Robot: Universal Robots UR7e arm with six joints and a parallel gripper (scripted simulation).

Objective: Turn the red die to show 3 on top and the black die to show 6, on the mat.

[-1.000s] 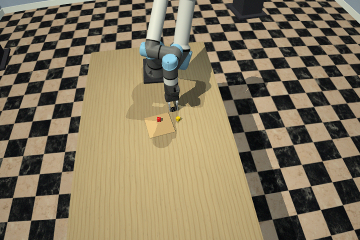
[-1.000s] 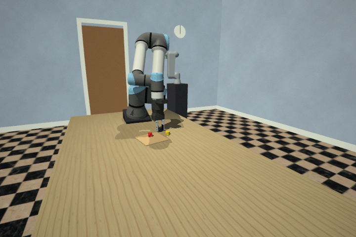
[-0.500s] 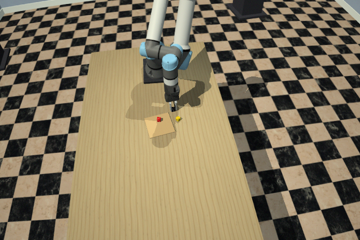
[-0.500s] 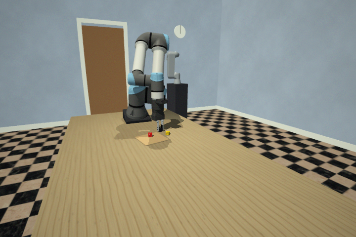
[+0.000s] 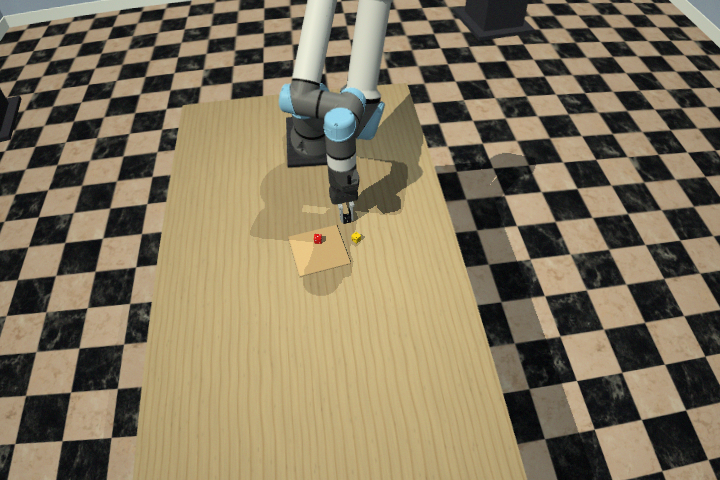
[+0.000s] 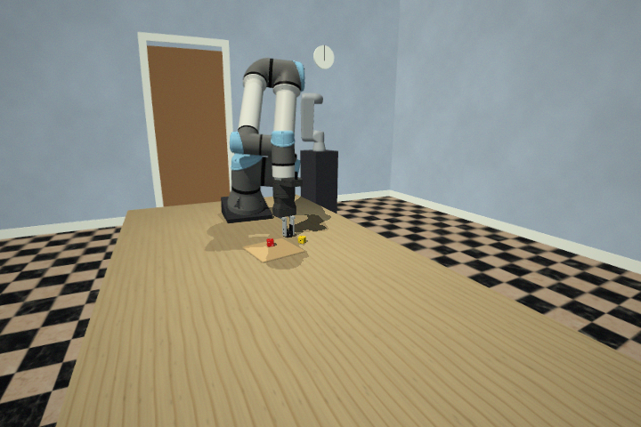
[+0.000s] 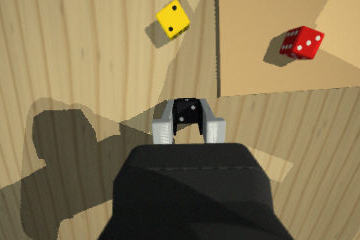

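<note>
My hand is 8 cm short of the yellow die, 1 cm to the right of it and 1 cm above it. Round my hand: black die: 1 cm below; then red die: 5 cm ahead, 10 cm to the right, 1 cm below; then tan mat: 8 cm ahead, 10 cm to the right, 2 cm below.
</note>
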